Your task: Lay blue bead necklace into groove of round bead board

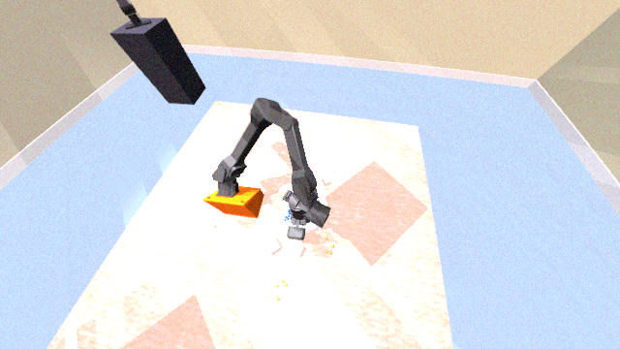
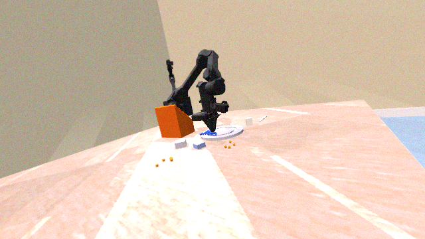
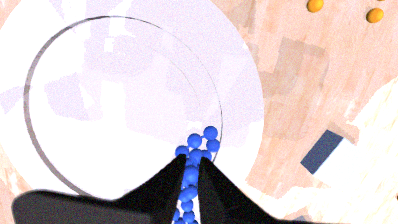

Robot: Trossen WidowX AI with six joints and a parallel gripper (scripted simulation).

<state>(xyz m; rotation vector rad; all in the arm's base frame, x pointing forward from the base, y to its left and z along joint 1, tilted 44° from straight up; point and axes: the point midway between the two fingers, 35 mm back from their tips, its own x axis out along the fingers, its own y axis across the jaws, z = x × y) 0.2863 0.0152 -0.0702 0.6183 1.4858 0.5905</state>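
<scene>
My gripper tip is now 10 mm short of the round white bead board, 50 mm to the right of it and 20 mm above it. Round my gripper tip: white block 90 mm behind, 120 mm to the right, 10 mm below; light blue cube 120 mm to the right, 20 mm below; beige cube 90 mm ahead, 190 mm to the left, 10 mm below.
</scene>
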